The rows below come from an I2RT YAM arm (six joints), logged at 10 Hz.
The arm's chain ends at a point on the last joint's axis. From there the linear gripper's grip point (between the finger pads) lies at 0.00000 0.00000 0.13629 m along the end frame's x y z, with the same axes.
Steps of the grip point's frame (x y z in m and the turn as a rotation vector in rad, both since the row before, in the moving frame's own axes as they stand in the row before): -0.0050 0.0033 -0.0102 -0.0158 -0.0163 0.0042; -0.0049 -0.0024 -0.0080 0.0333 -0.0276 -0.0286; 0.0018 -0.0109 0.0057 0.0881 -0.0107 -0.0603; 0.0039 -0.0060 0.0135 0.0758 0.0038 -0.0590; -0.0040 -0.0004 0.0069 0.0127 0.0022 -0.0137
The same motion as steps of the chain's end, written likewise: -0.0028 0.0012 -0.0102 -0.0158 -0.0163 0.0042; -0.0011 0.0021 -0.0079 0.0333 -0.0276 -0.0286; 0.0036 0.0010 0.0062 0.0881 -0.0107 -0.0603; 0.0037 0.0043 0.0139 0.0758 0.0038 -0.0590; -0.0043 0.0013 0.0069 0.0127 0.0022 -0.0137
